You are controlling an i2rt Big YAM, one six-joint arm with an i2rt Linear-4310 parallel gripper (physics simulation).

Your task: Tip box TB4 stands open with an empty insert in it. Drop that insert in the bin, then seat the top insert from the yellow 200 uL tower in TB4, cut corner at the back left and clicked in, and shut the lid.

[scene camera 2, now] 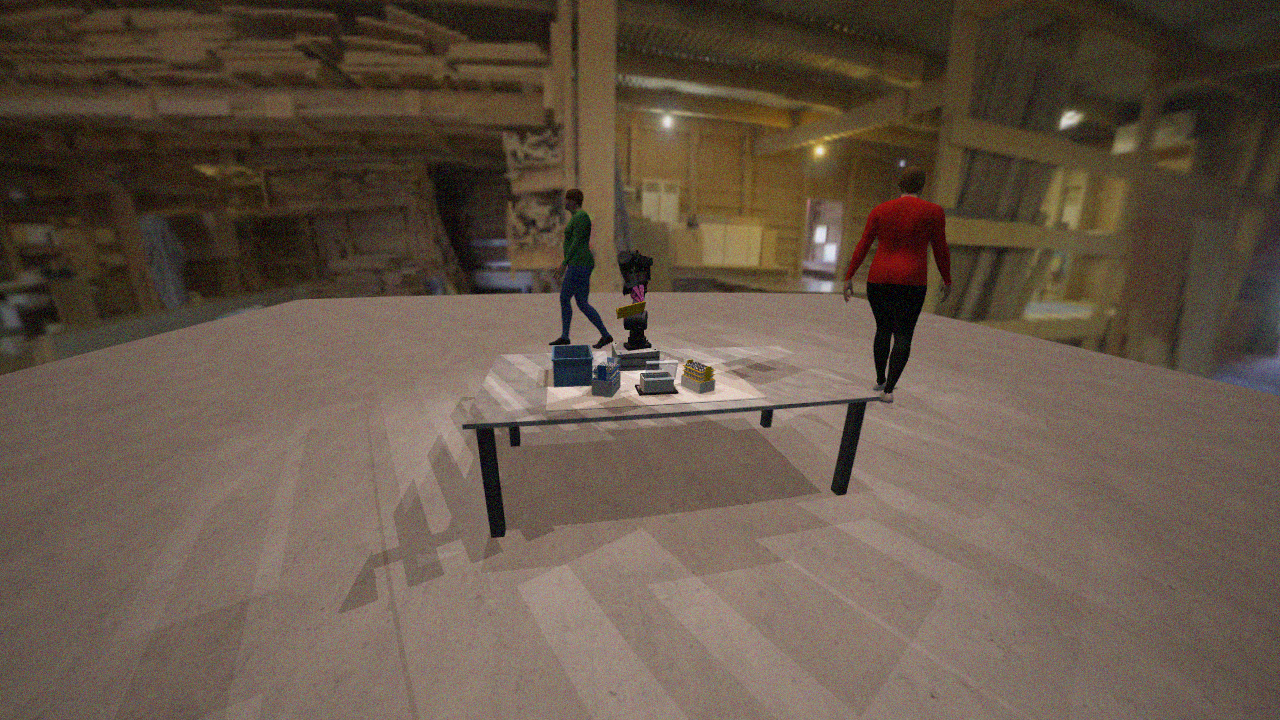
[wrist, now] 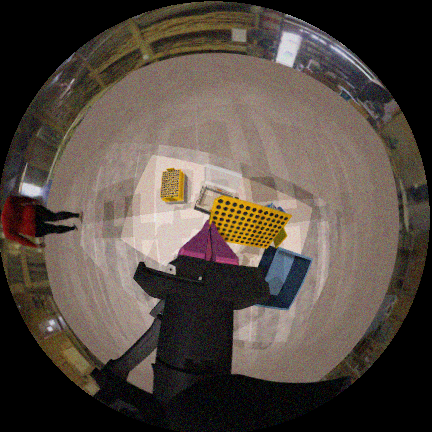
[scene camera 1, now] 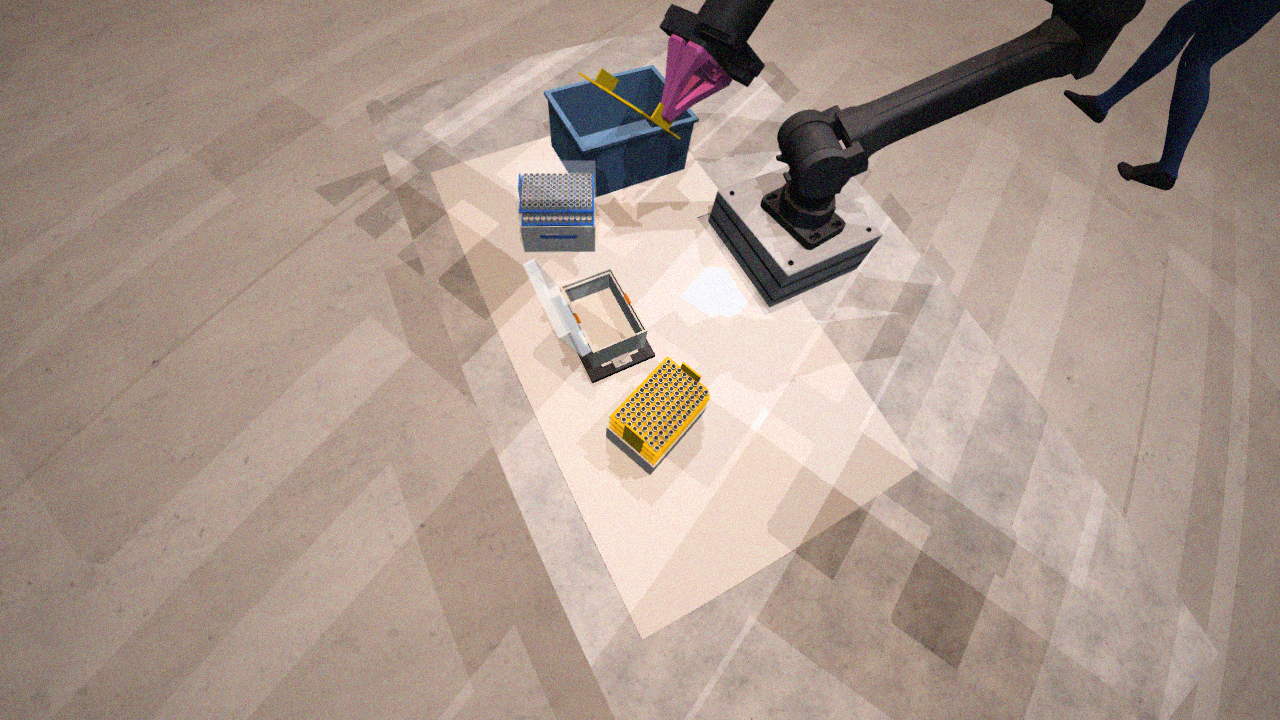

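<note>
My gripper [scene camera 1: 667,118] [scene camera 2: 636,301] [wrist: 208,222], with magenta fingers, is shut on one end of the empty yellow insert [scene camera 1: 617,96] [scene camera 2: 630,309] [wrist: 250,222]. The insert is tilted; in the scene camera 1 view it overlaps the opening of the blue bin [scene camera 1: 581,147] [scene camera 2: 571,367] [wrist: 296,285], and its height above it is hard to tell. Tip box TB4 [scene camera 1: 631,343] [scene camera 2: 657,382] [wrist: 201,198] is open, with no insert in it and its clear lid [scene camera 1: 556,308] [wrist: 222,175] tipped back. The yellow tower [scene camera 1: 660,410] [scene camera 2: 698,376] [wrist: 172,185] stands beside it, its top insert full of tips.
A blue tip rack tower [scene camera 1: 556,205] [scene camera 2: 605,379] stands between TB4 and the bin. The arm's base [scene camera 1: 796,255] stands right of the bin and TB4 in the scene camera 1 view. Two people [scene camera 2: 579,259] [scene camera 2: 904,241] are on the floor around the table [scene camera 2: 805,404].
</note>
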